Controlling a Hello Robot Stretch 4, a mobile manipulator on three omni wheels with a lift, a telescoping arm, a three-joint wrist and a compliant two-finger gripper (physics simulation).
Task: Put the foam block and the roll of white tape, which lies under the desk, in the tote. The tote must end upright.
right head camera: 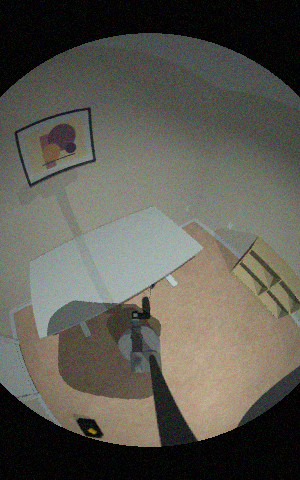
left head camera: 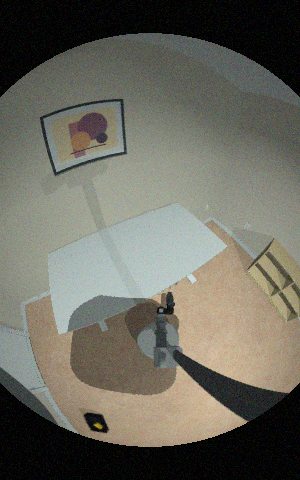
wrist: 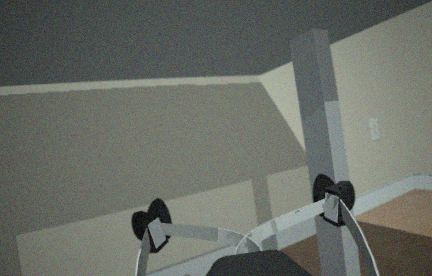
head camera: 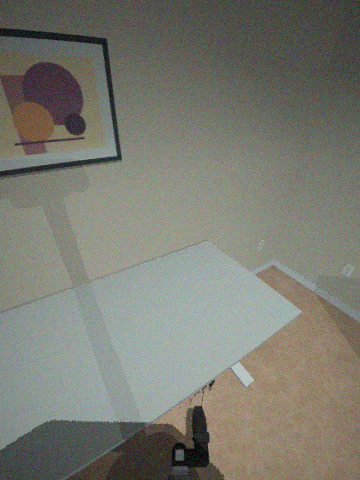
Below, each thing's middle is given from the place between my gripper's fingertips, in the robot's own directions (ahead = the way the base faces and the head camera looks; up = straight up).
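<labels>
Framed picture [head camera: 65, 115]: my hand far below it, far short of it, far to the right of it.
</labels>
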